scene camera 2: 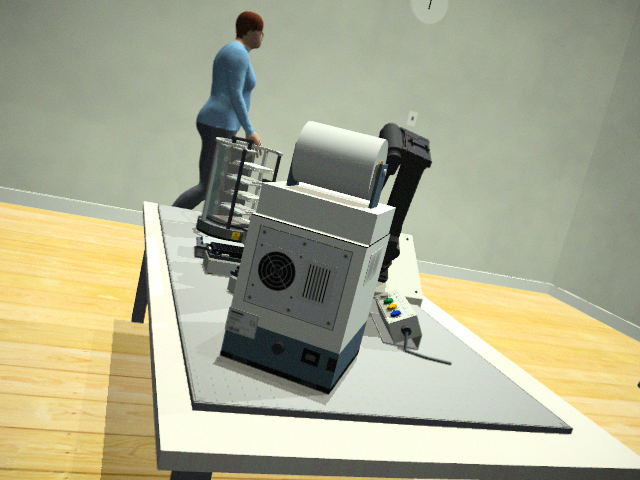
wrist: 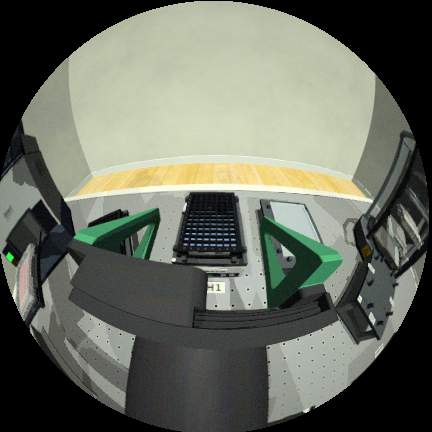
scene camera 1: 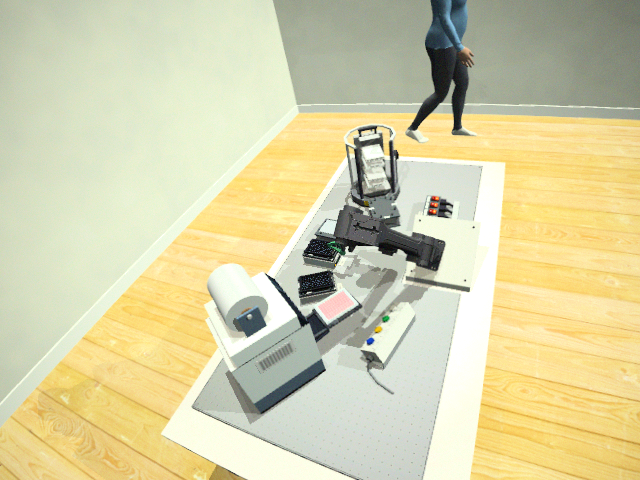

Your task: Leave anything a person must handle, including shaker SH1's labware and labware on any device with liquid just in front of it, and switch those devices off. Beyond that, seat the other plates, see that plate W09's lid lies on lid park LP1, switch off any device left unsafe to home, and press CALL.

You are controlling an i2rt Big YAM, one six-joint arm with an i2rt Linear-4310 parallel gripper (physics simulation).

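Pixels of known places: gripper, fingertip midpoint: (wrist: pixel 209 217) (scene camera 1: pixel 332 238); arm's base, link origin: (scene camera 1: pixel 430 253).
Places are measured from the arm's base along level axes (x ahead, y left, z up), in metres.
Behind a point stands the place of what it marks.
Observation:
My gripper (wrist: pixel 209 217) {x 0.379, y 0.082, z 0.047 m} is open and empty; its green fingers stand apart in front of a black gridded plate (wrist: pixel 210 220) {x 0.431, y 0.090, z -0.014 m} (scene camera 1: pixel 321 249) {x 0.434, y 0.102, z -0.016 m} on a shaker whose label, partly hidden, reads "H1". Another black plate (scene camera 1: pixel 316 282) {x 0.362, y 0.272, z -0.015 m} sits nearer the big white device and is partly behind the left finger in the wrist view. A pink plate (scene camera 1: pixel 337 306) {x 0.204, y 0.381, z 0.044 m} (wrist: pixel 28 282) lies on that device's extended tray. A pale, flat lid-like piece (scene camera 1: pixel 327 227) {x 0.495, y -0.057, z -0.039 m} (wrist: pixel 295 220) {x 0.470, y -0.069, z -0.039 m} lies right of the shaker in the wrist view. A button box (scene camera 1: pixel 393 335) {x 0.008, y 0.380, z -0.020 m} (scene camera 2: pixel 403 321) {x 0.060, y 0.466, z -0.021 m} has green, yellow and blue buttons. Plate W09's label is unreadable.
The big white device (scene camera 1: pixel 279 361) {x 0.237, y 0.660, z 0.113 m} (scene camera 2: pixel 294 279) {x 0.394, y 0.717, z 0.100 m} carries a large roll. A round plate tower (scene camera 1: pixel 356 167) {x 0.439, y -0.304, z 0.139 m} stands at the far end, with a dark pegged block (scene camera 1: pixel 384 208) {x 0.287, y -0.242, z -0.023 m} (wrist: pixel 374 297) {x 0.286, y -0.207, z -0.023 m} before it. Three red switches (scene camera 1: pixel 434 205) {x 0.081, y -0.338, z -0.033 m} are beside the arm base (scene camera 1: pixel 449 271) {x -0.082, y 0.034, z -0.037 m}. A person (scene camera 1: pixel 445 67) (scene camera 2: pixel 227 87) stands beyond the table.

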